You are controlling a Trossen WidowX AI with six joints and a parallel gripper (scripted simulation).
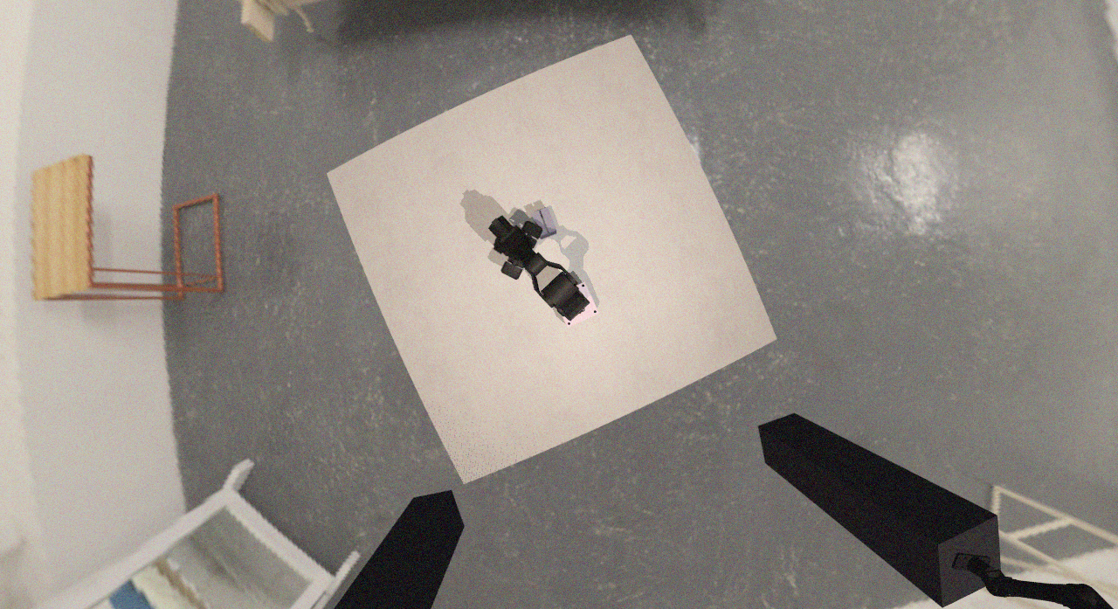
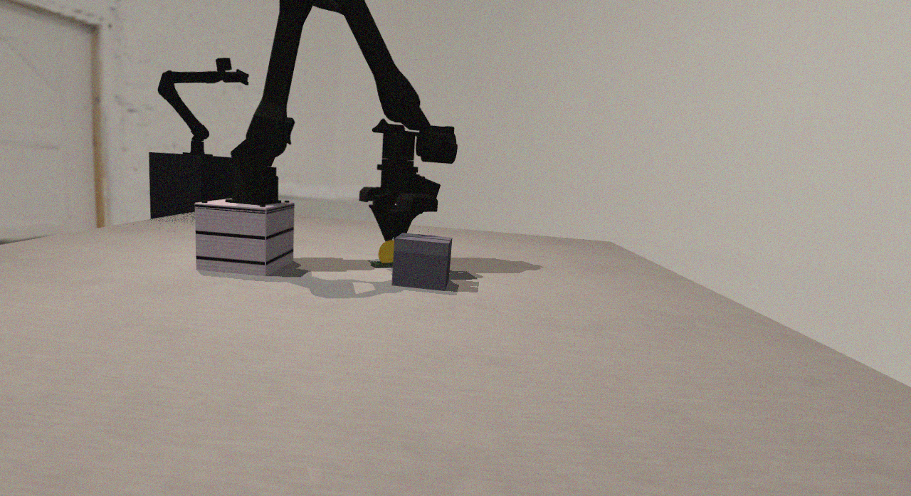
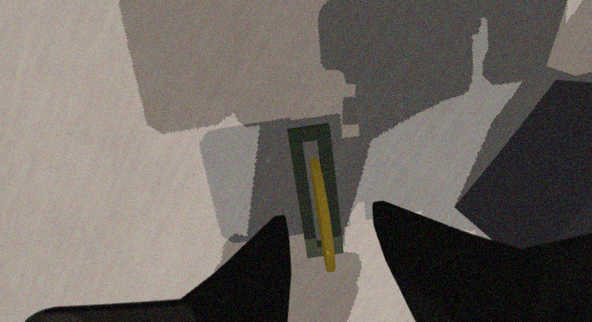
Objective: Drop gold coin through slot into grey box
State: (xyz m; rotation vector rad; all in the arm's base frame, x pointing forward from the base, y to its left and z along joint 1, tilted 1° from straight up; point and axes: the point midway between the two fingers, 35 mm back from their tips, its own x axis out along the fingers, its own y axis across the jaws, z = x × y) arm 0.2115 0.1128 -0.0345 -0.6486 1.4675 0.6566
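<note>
My gripper tip is now 20 mm above the gold coin.
</note>
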